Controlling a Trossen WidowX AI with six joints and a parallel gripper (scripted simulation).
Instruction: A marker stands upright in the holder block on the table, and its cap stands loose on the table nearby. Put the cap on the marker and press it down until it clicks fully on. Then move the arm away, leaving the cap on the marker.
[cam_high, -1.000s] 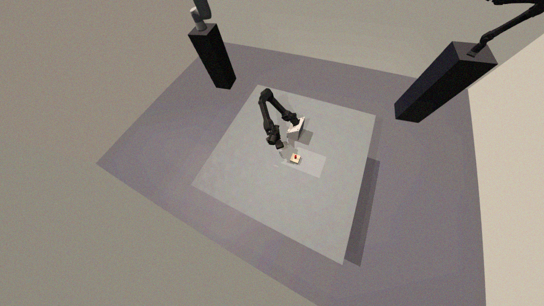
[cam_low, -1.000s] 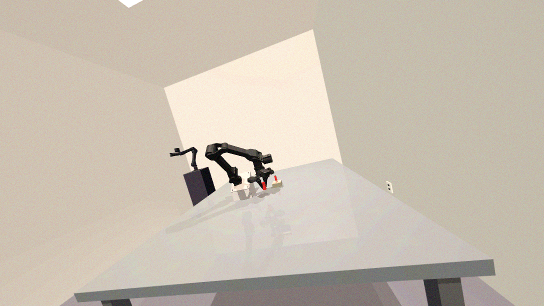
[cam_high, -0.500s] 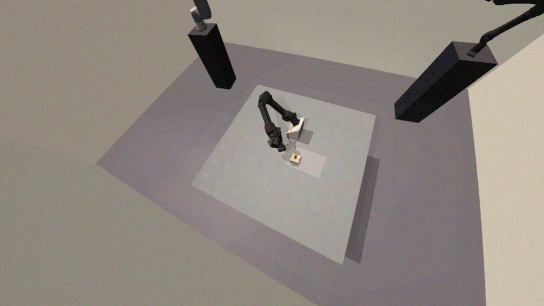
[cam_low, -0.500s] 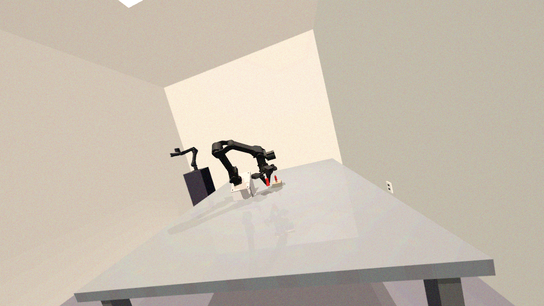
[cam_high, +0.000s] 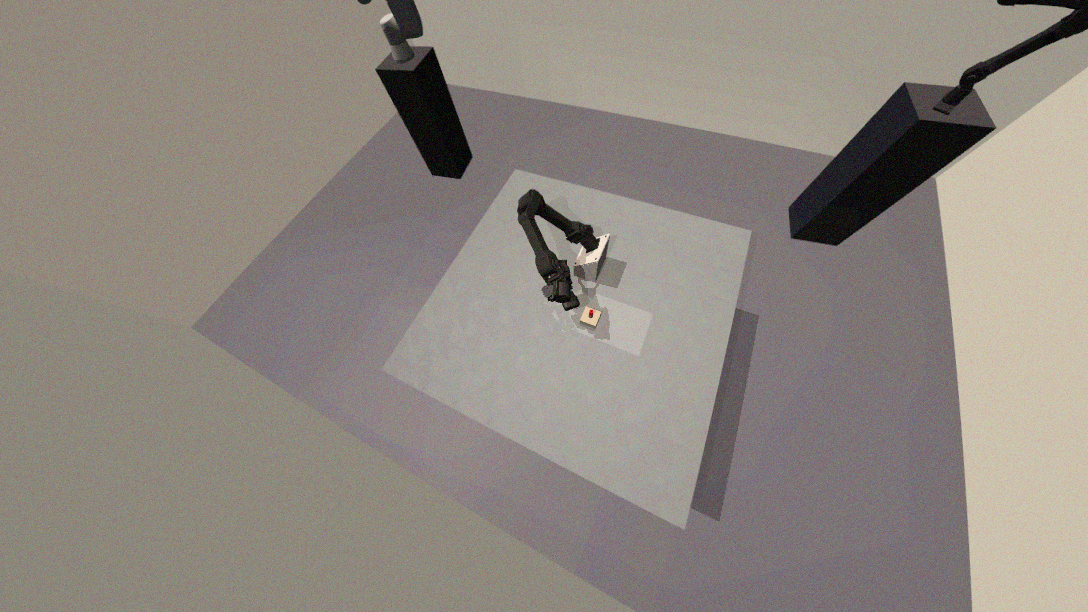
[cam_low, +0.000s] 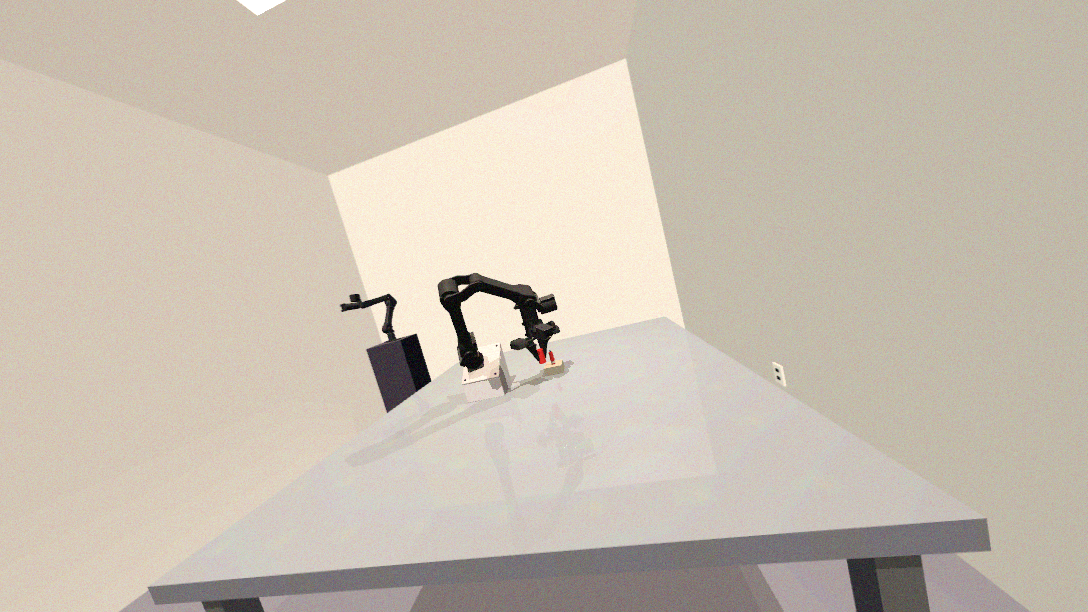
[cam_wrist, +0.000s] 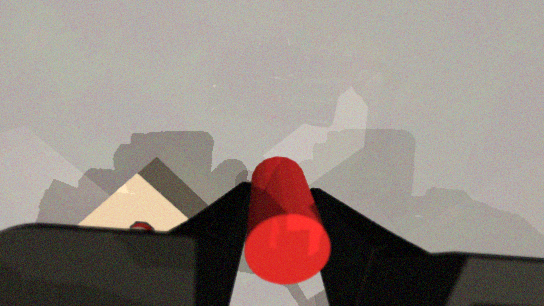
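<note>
My gripper tip is 120 mm to the right of the holder block, 80 mm above it and 30 mm short of it. From my gripper tip the other things lie so: red cap (10 mm above).
</note>
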